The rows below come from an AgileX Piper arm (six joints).
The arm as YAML. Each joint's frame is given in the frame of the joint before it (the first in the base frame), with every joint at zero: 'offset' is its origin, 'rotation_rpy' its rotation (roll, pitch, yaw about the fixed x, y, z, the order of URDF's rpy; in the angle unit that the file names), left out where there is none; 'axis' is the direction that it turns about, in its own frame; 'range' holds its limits. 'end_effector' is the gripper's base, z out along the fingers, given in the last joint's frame.
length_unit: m
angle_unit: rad
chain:
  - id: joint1
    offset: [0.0, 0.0, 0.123]
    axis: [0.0, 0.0, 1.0]
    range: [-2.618, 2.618]
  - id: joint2
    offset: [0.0, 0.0, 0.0]
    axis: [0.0, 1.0, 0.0]
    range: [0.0, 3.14]
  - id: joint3
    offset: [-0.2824, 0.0, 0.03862]
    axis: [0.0, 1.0, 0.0]
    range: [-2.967, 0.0]
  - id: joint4
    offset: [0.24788, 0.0, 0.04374]
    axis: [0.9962, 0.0, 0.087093]
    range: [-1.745, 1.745]
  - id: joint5
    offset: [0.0, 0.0, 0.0]
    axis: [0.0, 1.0, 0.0]
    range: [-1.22, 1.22]
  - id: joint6
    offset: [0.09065, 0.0, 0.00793]
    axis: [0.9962, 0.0, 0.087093]
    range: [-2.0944, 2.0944]
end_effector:
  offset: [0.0, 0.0, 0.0]
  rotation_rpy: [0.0, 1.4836, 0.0]
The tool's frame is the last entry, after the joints.
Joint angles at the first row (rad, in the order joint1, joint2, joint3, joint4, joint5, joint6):
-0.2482, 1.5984, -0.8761, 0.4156, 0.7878, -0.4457
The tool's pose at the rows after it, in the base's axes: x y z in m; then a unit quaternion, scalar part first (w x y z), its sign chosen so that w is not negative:
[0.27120, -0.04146, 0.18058, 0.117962, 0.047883, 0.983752, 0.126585]
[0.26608, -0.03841, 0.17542, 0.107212, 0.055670, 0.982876, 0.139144]
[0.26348, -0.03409, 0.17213, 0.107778, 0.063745, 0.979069, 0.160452]
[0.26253, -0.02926, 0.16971, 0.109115, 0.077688, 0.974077, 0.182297]
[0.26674, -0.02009, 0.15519, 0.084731, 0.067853, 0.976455, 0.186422]
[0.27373, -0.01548, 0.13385, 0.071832, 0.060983, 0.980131, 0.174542]
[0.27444, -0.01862, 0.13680, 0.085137, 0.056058, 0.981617, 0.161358]
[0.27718, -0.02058, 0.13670, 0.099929, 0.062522, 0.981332, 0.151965]
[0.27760, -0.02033, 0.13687, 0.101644, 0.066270, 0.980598, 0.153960]
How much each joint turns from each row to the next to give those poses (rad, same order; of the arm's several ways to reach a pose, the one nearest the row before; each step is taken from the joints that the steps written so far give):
0.0000, 0.0000, 0.0331, 0.0180, -0.0243, -0.0001
0.0000, 0.0000, 0.0255, 0.0275, 0.0047, -0.0064
0.0000, 0.0000, 0.0218, 0.0649, -0.0022, -0.0332
0.0037, 0.0024, 0.0161, 0.0667, -0.0020, -0.0193
0.0383, 0.0554, 0.0000, 0.0053, -0.0130, 0.0001
0.0311, 0.0779, 0.0000, 0.0000, -0.0653, -0.0113
-0.0038, -0.0128, -0.0001, -0.0224, -0.0221, 0.0020
0.0000, 0.0002, 0.0001, 0.0006, -0.0370, 0.0058
0.0000, 0.0000, 0.0000, 0.0091, -0.0022, 0.0000

